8 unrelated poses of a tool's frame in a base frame.
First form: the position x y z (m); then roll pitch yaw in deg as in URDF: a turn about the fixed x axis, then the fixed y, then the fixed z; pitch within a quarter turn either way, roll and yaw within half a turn.
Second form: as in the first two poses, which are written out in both.
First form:
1: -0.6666 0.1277 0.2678 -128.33 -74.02 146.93
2: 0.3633 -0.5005 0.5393 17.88 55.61 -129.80
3: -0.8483 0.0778 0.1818 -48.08 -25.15 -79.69
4: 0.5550 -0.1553 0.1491 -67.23 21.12 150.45
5: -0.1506 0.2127 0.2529 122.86 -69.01 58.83
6: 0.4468 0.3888 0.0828 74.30 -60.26 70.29
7: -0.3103 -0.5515 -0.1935 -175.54 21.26 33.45
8: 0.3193 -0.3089 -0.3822 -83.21 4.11 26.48
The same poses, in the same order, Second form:
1: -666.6 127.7 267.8 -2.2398 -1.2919 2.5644
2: 363.3 -500.5 539.3 0.3121 0.9706 -2.2654
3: -848.3 77.8 181.8 -0.8392 -0.4390 -1.3909
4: 555.0 -155.3 149.1 -1.1734 0.3686 2.6258
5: -150.6 212.7 252.9 2.1443 -1.2045 1.0268
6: 446.8 388.8 82.8 1.2968 -1.0517 1.2268
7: -310.3 -551.5 -193.5 -3.0638 0.3711 0.5838
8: 319.3 -308.9 -382.2 -1.4523 0.0717 0.4622
